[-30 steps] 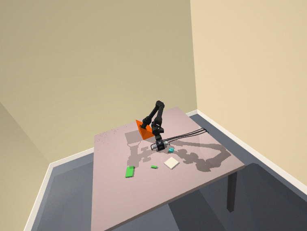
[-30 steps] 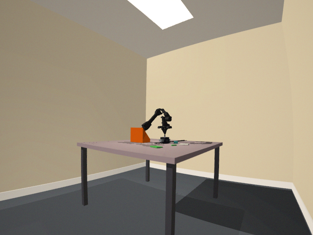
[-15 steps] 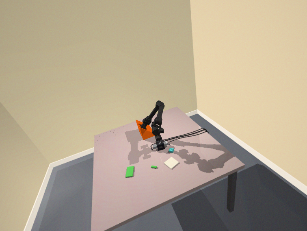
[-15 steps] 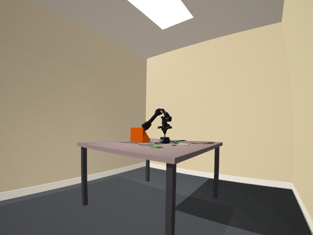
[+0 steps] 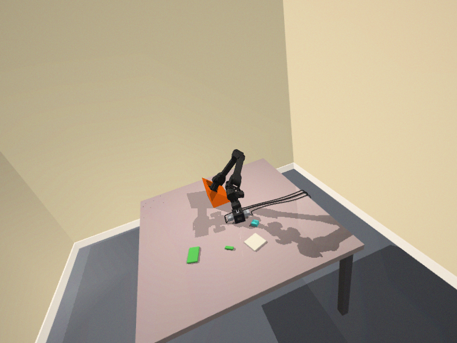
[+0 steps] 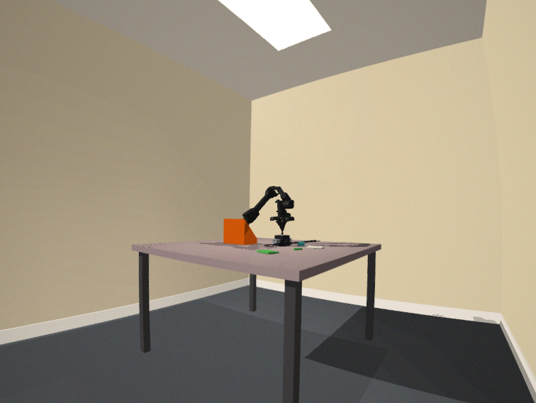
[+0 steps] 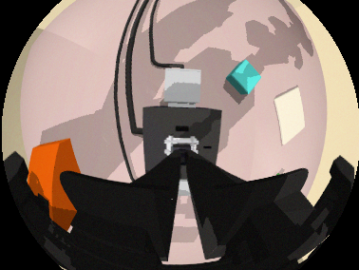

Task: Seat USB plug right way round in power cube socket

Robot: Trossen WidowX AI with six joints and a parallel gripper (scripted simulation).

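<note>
The USB plug is 2 cm below my gripper tip. The rest, counted from my gripper tip: green card (38 cm to the right, 16 cm ahead, 10 cm below); teal cube (11 cm ahead, 9 cm below, 8 cm to the left); cream pad (25 cm ahead, 10 cm below, 2 cm to the left).
</note>
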